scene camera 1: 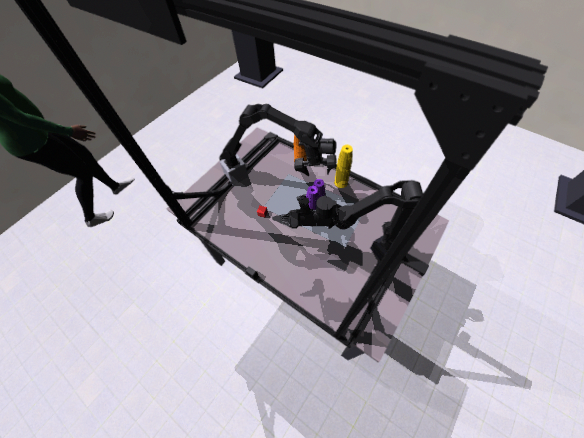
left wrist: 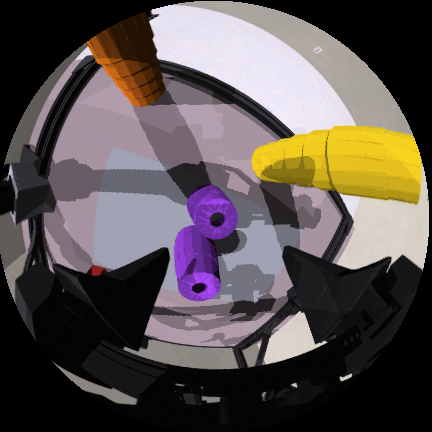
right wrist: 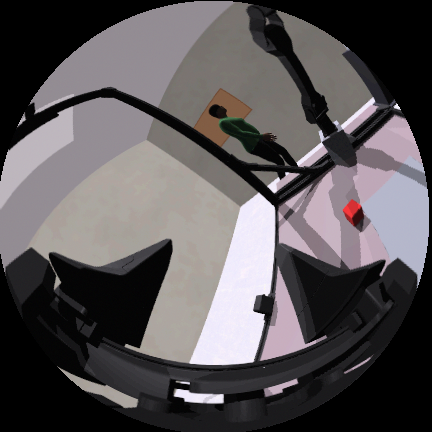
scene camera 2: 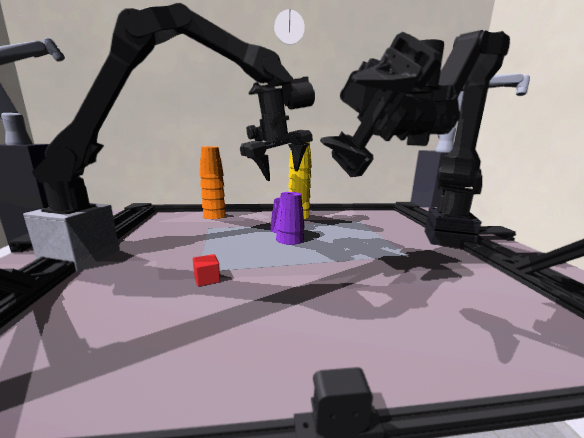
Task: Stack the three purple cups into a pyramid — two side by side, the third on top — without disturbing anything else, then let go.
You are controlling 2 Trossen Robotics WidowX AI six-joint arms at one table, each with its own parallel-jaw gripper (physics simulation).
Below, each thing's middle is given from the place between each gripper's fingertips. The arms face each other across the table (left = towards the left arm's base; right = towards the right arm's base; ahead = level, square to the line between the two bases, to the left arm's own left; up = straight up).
Right now the red cube [scene camera 2: 206,268] is 120 mm ahead of my right hand, 180 mm to the left of it and 260 mm below it. The rest, counted from my right hand: pale blue mat [scene camera 2: 235,248] 280 mm ahead, 20 mm to the right, 280 mm below.
Right now the pale blue mat is 8 cm behind my left hand, 3 cm to the right of it and 15 cm below it. Round my left hand: red cube (25 cm behind, 17 cm to the left, 13 cm below).
